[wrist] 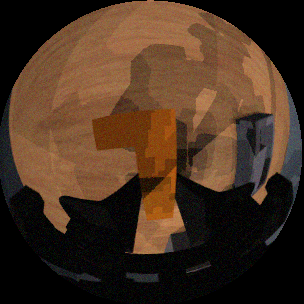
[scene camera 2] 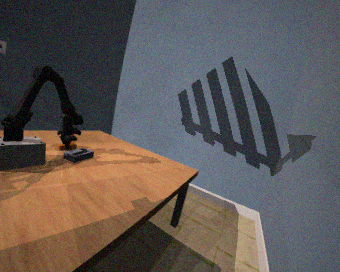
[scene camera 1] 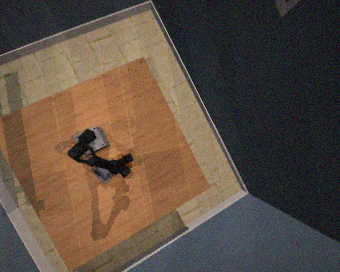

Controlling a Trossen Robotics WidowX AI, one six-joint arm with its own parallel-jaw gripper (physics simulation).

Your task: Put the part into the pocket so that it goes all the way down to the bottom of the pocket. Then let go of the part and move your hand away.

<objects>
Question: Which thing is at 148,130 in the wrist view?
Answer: An orange L-shaped block.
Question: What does my gripper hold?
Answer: An orange L-shaped block.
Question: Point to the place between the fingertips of my gripper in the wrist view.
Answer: At 155,175
</objects>
